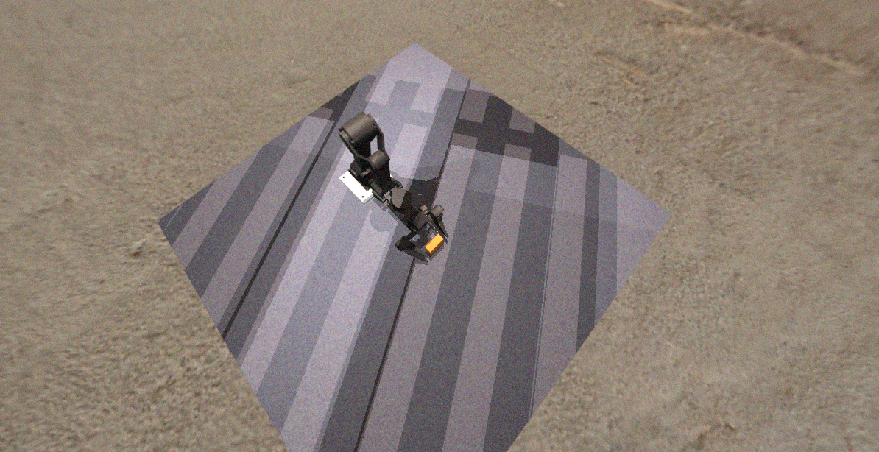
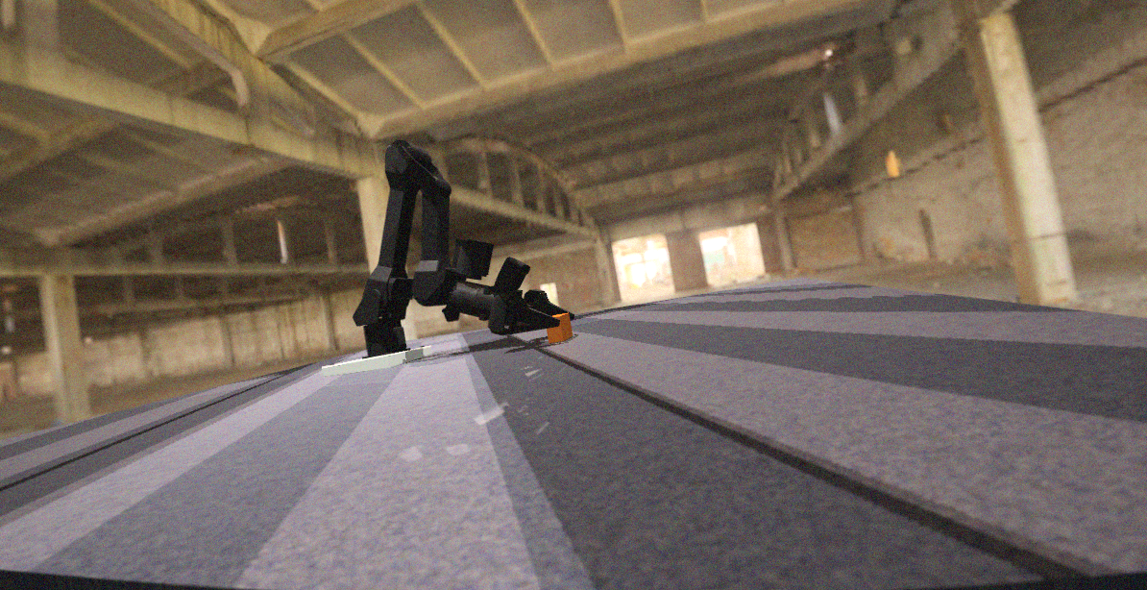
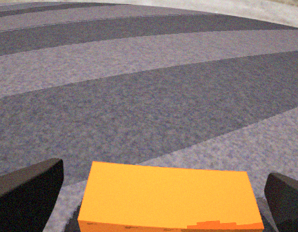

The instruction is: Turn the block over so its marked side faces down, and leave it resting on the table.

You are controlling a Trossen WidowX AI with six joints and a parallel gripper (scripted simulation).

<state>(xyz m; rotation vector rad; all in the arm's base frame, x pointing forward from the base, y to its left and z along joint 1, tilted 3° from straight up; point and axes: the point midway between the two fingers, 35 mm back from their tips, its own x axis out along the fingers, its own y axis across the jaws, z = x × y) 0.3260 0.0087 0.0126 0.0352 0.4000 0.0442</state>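
The block lies 2 cm behind my gripper tip and 1 cm below it.
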